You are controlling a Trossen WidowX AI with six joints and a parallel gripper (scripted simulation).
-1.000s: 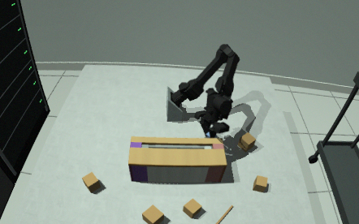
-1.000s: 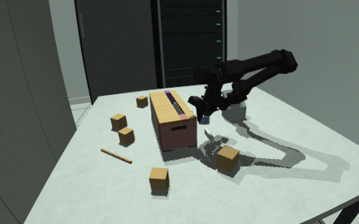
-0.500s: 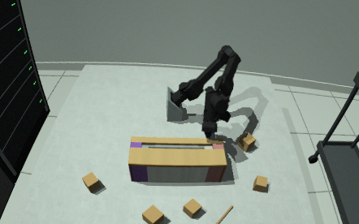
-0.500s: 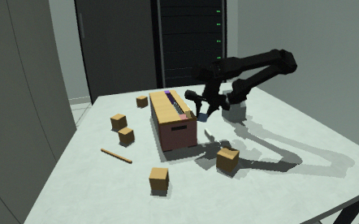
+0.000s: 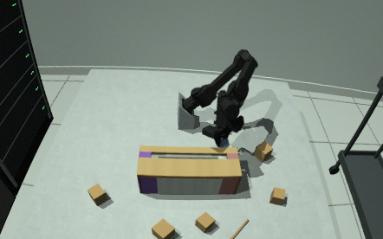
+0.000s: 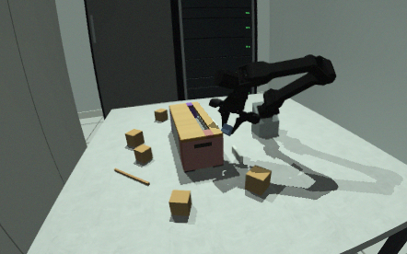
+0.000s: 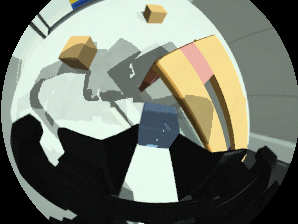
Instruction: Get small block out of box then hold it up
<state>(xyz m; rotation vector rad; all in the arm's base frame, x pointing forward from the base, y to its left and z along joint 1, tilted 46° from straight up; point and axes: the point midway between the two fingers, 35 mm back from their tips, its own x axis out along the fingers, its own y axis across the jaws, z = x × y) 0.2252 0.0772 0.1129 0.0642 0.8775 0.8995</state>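
My gripper tip is now 10 mm to the right of the blue block and 10 mm below it. Also, from my gripper tip: box 70 mm ahead, 130 mm to the right, 40 mm below; then thin wooden stick 370 mm ahead, 30 mm to the left, 100 mm below.
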